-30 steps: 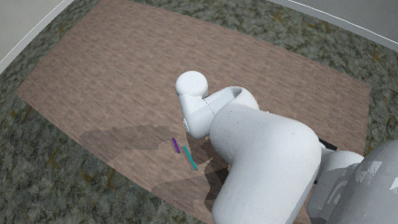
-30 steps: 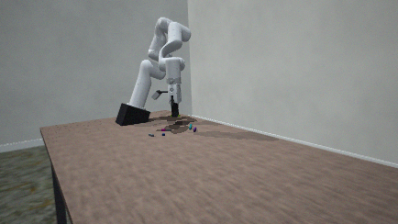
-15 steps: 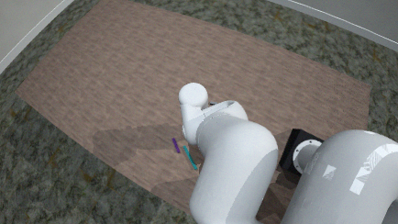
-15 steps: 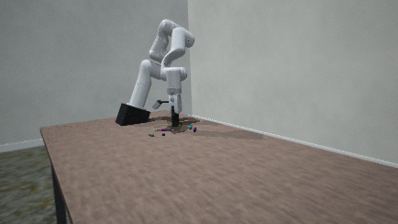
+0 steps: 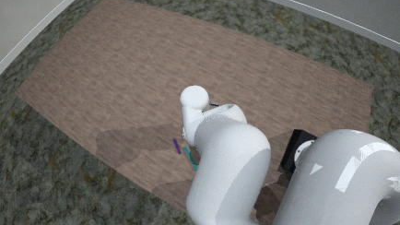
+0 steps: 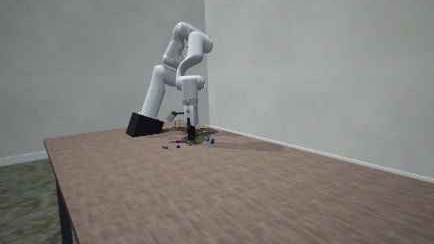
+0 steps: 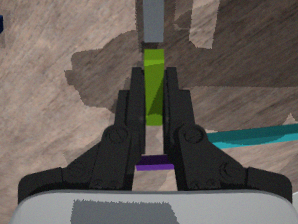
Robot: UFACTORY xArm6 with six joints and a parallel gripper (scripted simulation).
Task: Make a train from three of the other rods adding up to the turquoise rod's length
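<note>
The lime rod lies 20 mm below my hand. Also, from my hand: magenta rod (50 mm to the right, 40 mm behind, 30 mm below); then grey rod (30 mm to the right, 30 mm below, 30 mm behind); then turquoise rod (100 mm to the left, 30 mm below, 20 mm behind).
</note>
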